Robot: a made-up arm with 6 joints.
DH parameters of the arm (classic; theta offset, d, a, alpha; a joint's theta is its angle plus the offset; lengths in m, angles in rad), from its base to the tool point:
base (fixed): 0 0.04 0 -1.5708
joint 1: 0 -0.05 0.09 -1.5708
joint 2: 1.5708 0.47 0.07 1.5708
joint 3: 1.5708 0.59 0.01 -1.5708
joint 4: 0 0.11 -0.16 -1.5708
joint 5: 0 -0.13 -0.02 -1.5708
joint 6: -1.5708 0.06 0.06 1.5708
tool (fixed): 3.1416 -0.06 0 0
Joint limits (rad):
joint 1: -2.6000..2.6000
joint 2: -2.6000..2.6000
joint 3: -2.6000..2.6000
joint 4: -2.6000..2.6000
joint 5: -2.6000..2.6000
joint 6: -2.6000..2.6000
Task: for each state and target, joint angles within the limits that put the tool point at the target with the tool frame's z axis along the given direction. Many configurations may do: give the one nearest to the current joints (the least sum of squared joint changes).
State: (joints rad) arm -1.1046 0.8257 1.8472 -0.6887 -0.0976 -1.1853
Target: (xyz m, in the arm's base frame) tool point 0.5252 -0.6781 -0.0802 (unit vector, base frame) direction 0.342 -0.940 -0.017
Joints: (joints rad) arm -0.8123 0.9196 1.6985 -0.1943 -0.7055 -1.2446
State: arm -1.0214 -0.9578 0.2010 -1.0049 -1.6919 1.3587
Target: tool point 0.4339 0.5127 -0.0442 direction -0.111 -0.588 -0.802
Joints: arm -0.4060 -0.9091 -0.0781 -0.7977 -2.5155 1.6104
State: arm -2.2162 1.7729 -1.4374 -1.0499 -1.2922 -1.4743
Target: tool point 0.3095 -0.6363 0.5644 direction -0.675 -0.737 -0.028
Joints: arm -2.2426 1.3792 -1.6893 -0.3605 -1.7600 -0.9495
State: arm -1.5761 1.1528 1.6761 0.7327 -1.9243 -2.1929
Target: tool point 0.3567 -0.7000 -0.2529 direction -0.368 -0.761 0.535
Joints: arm -1.2775 1.9366 1.7457 1.0461 -1.8819 -1.9880
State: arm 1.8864 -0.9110 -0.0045 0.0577 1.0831 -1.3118
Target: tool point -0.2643 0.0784 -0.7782 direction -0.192 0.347 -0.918
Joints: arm 1.5633 -0.1211 0.0522 0.4007 0.8996 -1.2820
